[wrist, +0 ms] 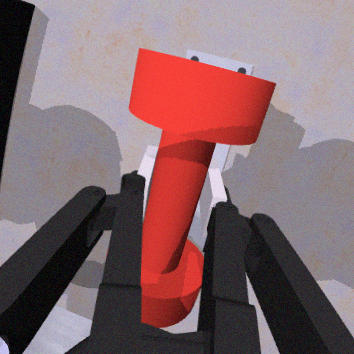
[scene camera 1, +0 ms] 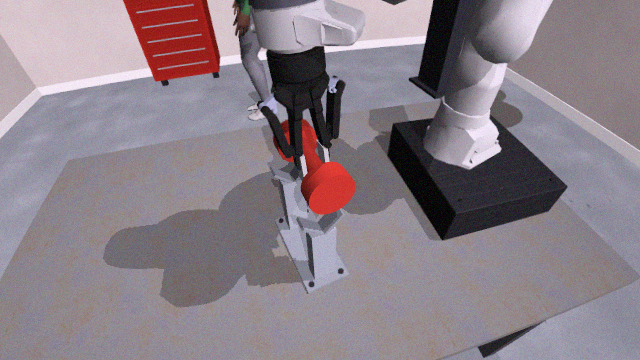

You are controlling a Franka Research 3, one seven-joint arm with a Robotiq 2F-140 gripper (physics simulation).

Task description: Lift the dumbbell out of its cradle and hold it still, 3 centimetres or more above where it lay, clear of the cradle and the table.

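The red dumbbell (scene camera 1: 328, 191) (wrist: 200, 100) is raised above its grey cradle (scene camera 1: 326, 255) (wrist: 220, 61). In the scene view, both V-shaped rests show below it, with a visible gap under the handle and the near head. The exact height cannot be read. The dumbbell lies roughly along the cradle's length. My gripper (scene camera 1: 315, 158) (wrist: 178, 166) is shut on the dumbbell's handle, with one pale pad on each side. The far head is partly hidden by the fingers in both views.
The cradle's base plate stands on the brownish-grey table (scene camera 1: 90, 310). The arm's black base block (scene camera 1: 500, 190) is to the right. Behind the table are a red drawer cabinet (scene camera 1: 175, 37), a partly hidden person (scene camera 1: 254, 62) and a dark upright post (scene camera 1: 437, 50).
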